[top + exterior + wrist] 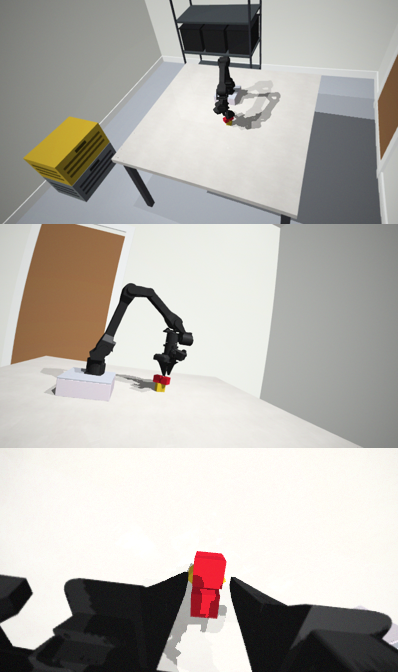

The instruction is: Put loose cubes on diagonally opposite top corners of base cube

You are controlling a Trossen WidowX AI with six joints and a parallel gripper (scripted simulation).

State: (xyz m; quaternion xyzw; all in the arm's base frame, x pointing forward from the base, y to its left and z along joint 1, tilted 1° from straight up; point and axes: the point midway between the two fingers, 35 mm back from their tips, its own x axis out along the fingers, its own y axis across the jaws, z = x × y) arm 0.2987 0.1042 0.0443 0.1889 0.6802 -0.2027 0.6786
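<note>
Now: gripper tip 40 mm past the red cube, 20 mm to the right of it and 20 mm above it. From my gripper tip the other things lie so: yellow cube: 20 mm behind, 10 mm to the left, 60 mm below.
</note>
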